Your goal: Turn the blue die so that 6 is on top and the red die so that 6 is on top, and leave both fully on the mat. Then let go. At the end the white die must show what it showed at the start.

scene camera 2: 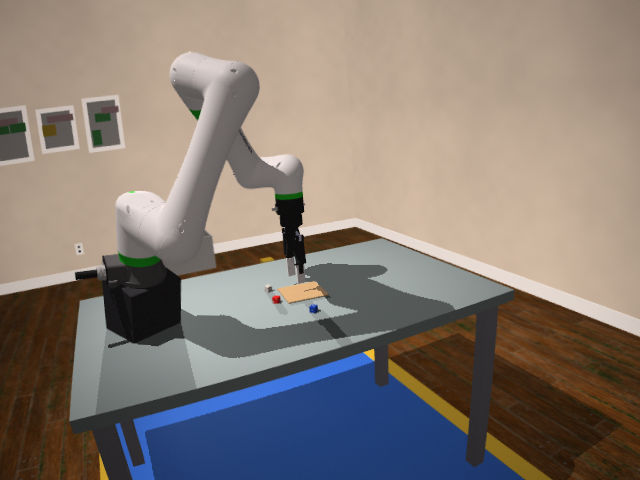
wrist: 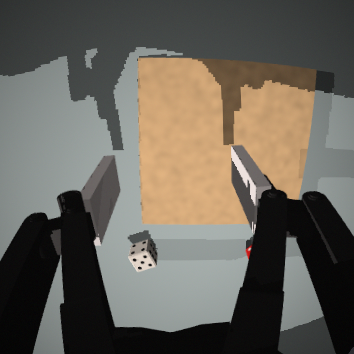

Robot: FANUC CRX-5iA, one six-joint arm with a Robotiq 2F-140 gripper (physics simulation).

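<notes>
The blue die [scene camera 2: 313,308] lies on the table in front of the mat [scene camera 2: 290,296] [wrist: 175,110]; it does not show in the wrist view. The red die [scene camera 2: 276,299] [wrist: 249,251] lies on the table beside the mat, mostly hidden behind a finger in the wrist view. The white die [scene camera 2: 268,288] [wrist: 143,256] lies on the table off the mat's corner, with five pips on one visible face. Top numbers are too small or hidden to tell. My gripper [scene camera 2: 295,276] [wrist: 173,168] is partly open and empty, above the mat's edge, with its fingers well apart and pointing down.
The grey table [scene camera 2: 232,372] carries the mat and dice. The robot's black base [scene camera 2: 142,310] stands at its left end. Arm shadows fall across the table and part of the mat. Walls stand behind the table.
</notes>
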